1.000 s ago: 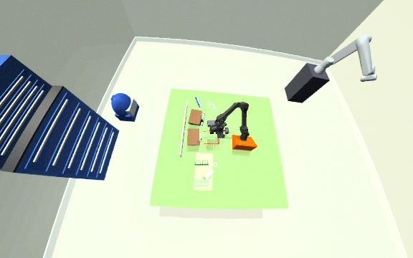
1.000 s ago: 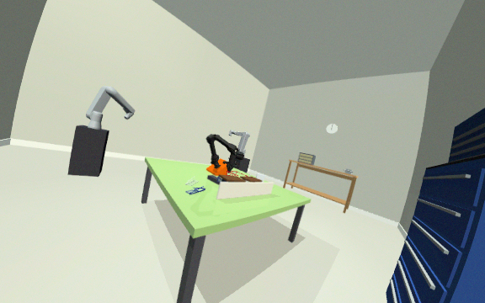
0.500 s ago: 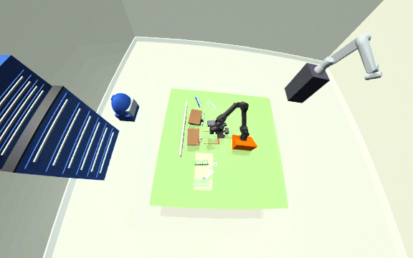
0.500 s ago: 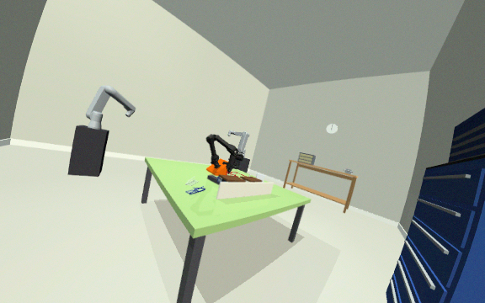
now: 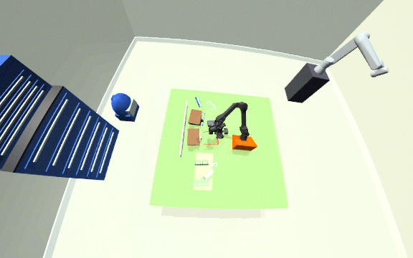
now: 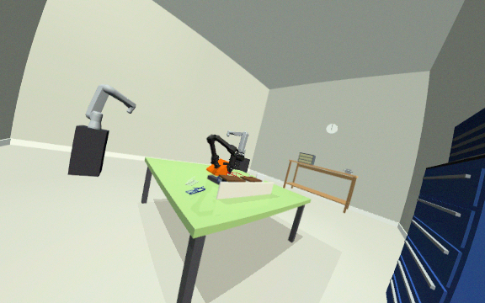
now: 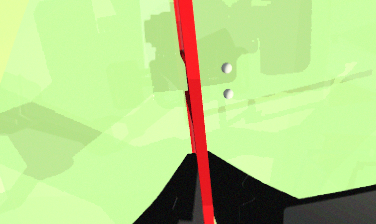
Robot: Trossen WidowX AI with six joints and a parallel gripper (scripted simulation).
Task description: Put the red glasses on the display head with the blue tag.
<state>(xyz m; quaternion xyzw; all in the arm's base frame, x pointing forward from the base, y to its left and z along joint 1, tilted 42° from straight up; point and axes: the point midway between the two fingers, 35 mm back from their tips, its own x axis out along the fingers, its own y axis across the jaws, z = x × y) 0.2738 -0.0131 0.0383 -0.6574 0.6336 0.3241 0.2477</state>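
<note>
The display head lies 21 cm ahead of my gripper tip, 6 cm to the left of it and 1 cm below it. From my gripper tip the other things lie so: white peg 30 cm to the left, 4 cm below; long white panel 35 cm ahead, 5 cm to the right, 1 cm below; dark case 15 cm to the right, 5 cm below, 2 cm ahead.
</note>
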